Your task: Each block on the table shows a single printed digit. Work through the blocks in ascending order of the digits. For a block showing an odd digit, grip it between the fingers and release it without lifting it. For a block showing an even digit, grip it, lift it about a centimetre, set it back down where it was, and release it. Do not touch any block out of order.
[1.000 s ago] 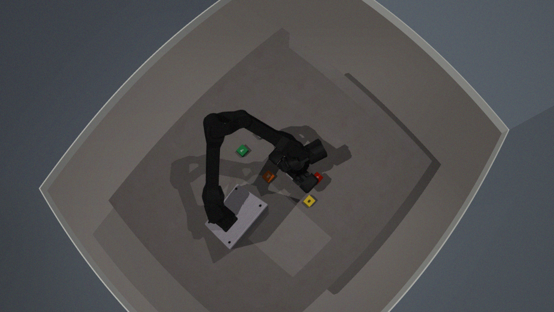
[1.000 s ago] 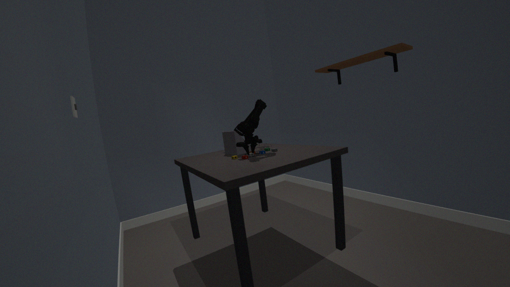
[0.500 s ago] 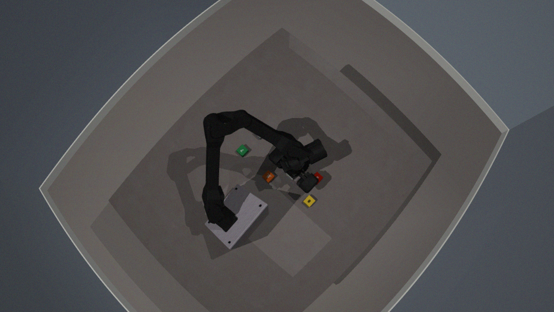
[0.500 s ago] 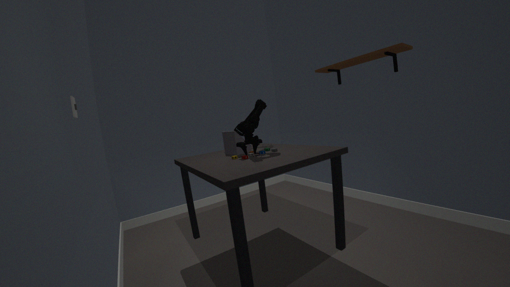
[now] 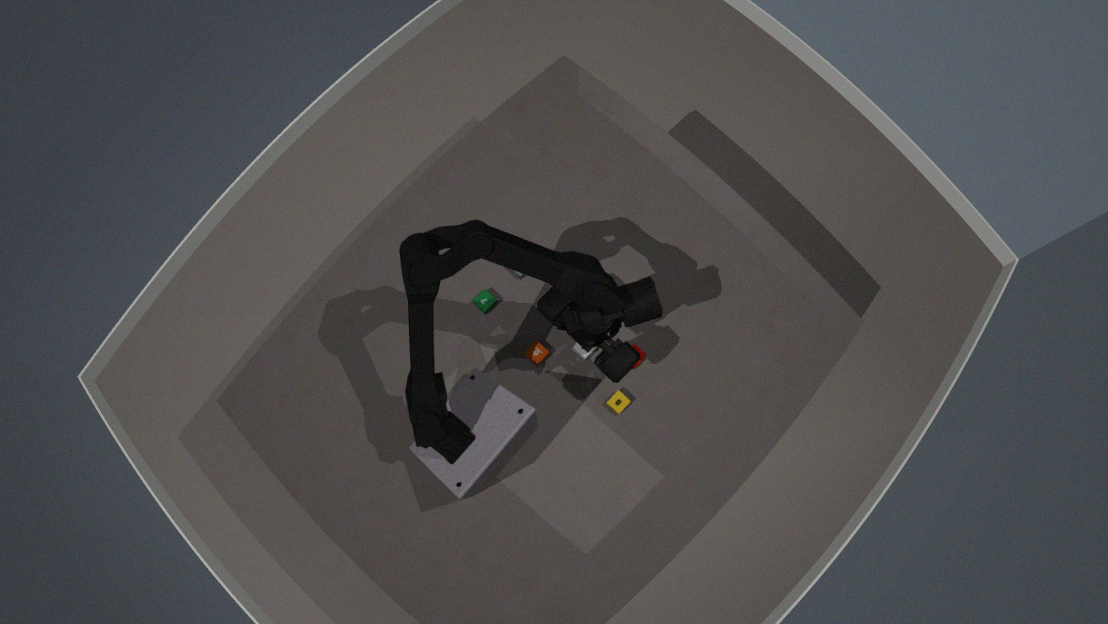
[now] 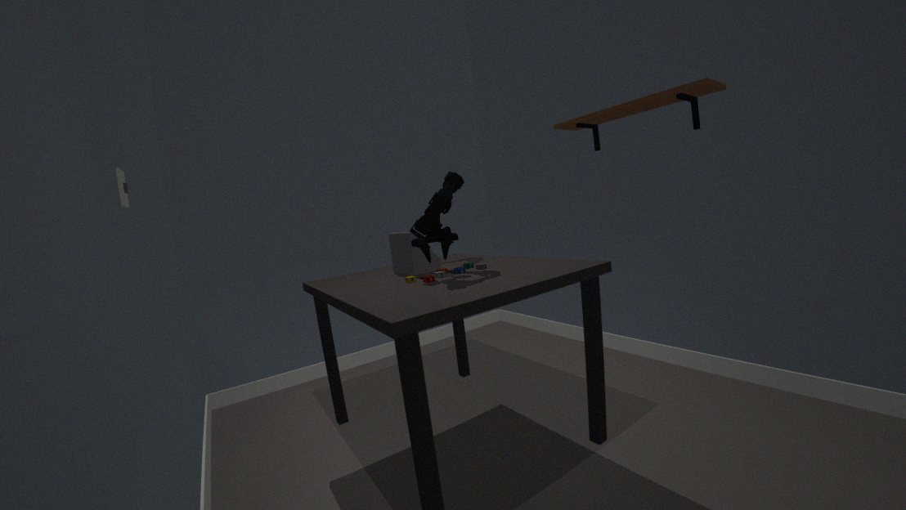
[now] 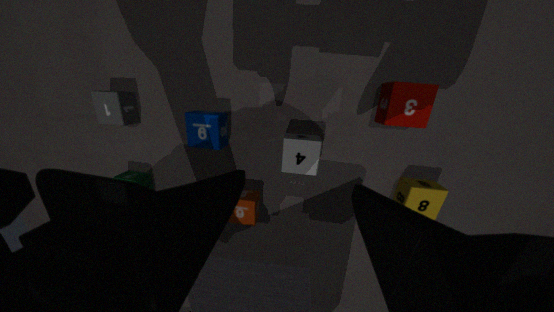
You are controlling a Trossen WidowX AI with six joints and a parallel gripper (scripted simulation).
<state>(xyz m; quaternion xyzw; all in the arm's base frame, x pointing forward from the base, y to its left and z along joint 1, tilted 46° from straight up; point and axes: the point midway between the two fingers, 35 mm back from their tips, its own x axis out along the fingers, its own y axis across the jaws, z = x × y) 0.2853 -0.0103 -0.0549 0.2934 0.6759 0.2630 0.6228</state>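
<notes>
Right now the white block is 5 cm below my gripper tip. Also, from my gripper tip: yellow block (4 cm behind, 11 cm to the right, 5 cm below); red block (5 cm ahead, 8 cm to the right, 5 cm below); green block (5 cm behind, 19 cm to the left, 5 cm below).
</notes>
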